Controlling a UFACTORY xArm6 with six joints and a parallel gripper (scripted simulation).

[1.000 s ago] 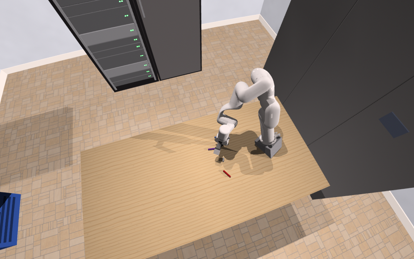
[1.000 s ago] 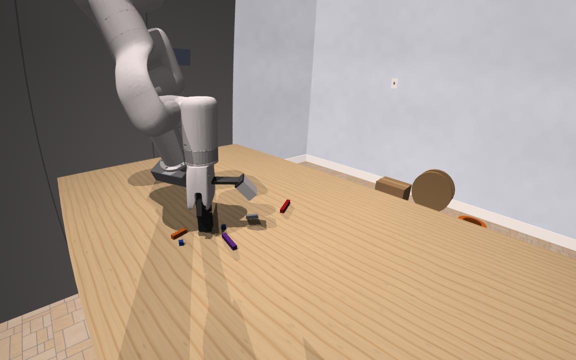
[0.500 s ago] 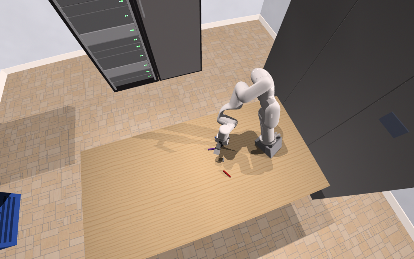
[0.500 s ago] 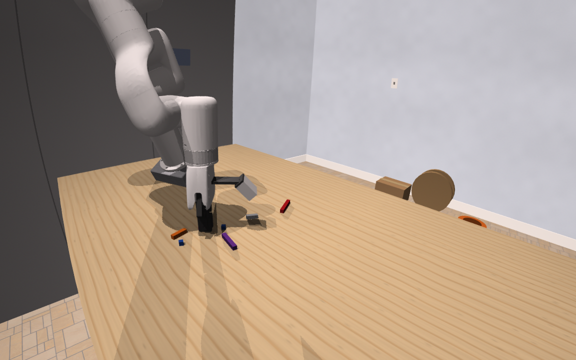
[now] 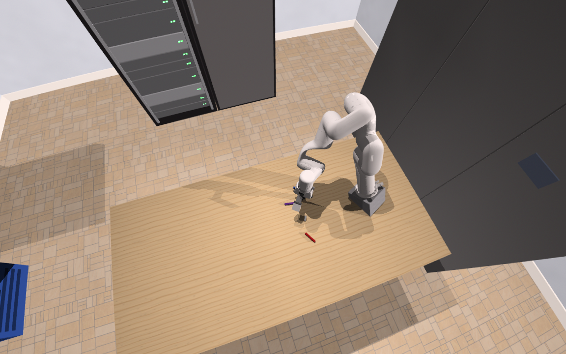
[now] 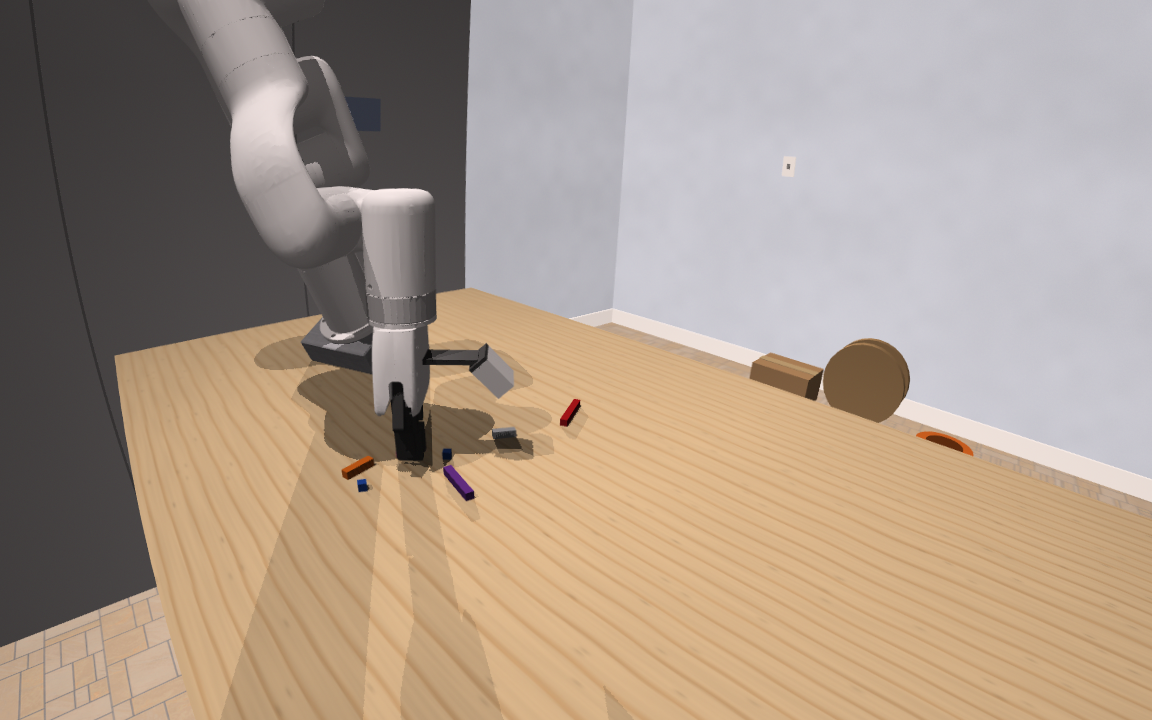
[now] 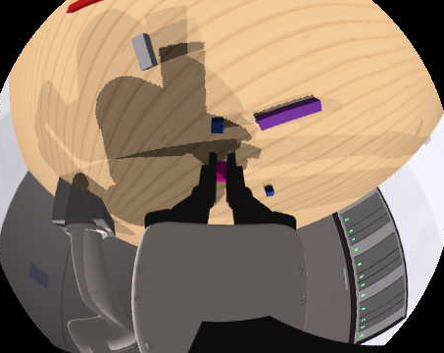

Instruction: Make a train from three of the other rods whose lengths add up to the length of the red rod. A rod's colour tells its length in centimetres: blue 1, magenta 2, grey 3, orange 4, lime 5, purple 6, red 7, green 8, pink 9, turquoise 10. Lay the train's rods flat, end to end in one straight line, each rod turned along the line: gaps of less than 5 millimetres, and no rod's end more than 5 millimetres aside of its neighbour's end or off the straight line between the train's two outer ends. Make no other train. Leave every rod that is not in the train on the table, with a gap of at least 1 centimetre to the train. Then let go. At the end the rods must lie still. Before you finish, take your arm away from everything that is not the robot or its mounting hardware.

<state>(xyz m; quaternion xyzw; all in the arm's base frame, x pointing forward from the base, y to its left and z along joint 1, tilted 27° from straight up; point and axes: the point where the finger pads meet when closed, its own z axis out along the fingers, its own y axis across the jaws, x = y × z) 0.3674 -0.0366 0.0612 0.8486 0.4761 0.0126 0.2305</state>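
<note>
My gripper is now 8 cm short of the purple rod, 2 cm to the right of it and 2 cm above it. Also, from my hand: orange rod: 1 cm behind, 7 cm to the right, 2 cm below; then magenta rod: 1 cm to the right, 2 cm below; then grey rod: 1 cm ahead, 12 cm to the left, 2 cm below.
</note>
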